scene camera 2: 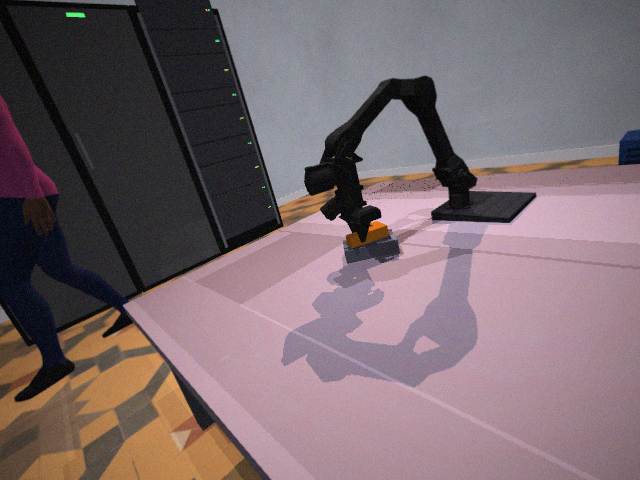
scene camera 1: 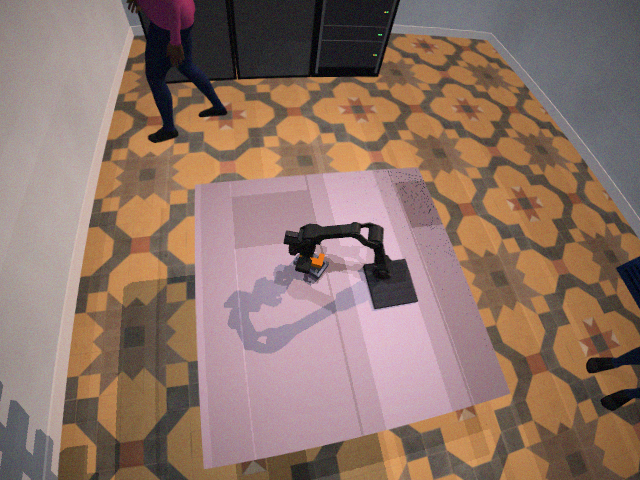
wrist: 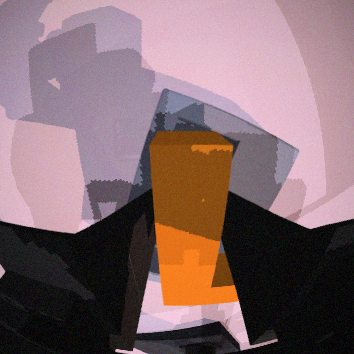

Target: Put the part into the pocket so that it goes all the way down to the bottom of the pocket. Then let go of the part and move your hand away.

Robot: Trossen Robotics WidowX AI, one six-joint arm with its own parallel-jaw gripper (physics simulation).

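Frame: origin at the arm's base, x ahead, y left, z up, level; millimetres.
Seen in the pictures: gripper, fingertip midpoint: [scene camera 2: 360, 240] [scene camera 1: 305, 260] [wrist: 186, 195]; arm's base, link origin: [scene camera 2: 459, 205] [scene camera 1: 380, 273] [wrist: 200, 346].
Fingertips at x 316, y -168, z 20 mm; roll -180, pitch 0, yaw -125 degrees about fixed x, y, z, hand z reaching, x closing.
Observation:
Offsets run from my fingertips to a thing's top centre. Level surfaces: height alone.
The orange part @(0 mm left, 26 mm back, 24 mm up) [scene camera 1: 318, 260] [scene camera 2: 376, 233] [wrist: 191, 190] is a long block held between the fingers of my gripper [scene camera 2: 363, 237] [wrist: 186, 195], which is shut on it. The grey block with the pocket @(9 mm left, 24 mm back, 7 mm down) [scene camera 1: 321, 270] [scene camera 2: 373, 251] [wrist: 252, 167] is on the table, directly under the part. In the wrist view the part is turned relative to the grey block and covers most of its pocket; a dark strip of the opening shows past the part's far end. In scene camera 2 the part stands up above the block's rim. Its underside is hidden, so its depth cannot be told.
The pink table top @(44 mm down) [scene camera 1: 279, 387] [scene camera 2: 516, 361] bears the arm's black base plate [scene camera 1: 395, 291] [scene camera 2: 504, 204], right of the grey block. The arm's shadow falls on the table. Dark cabinets [scene camera 1: 273, 38] [scene camera 2: 77, 129] and a person in pink [scene camera 1: 170, 62] [scene camera 2: 20, 248] are beyond the table.

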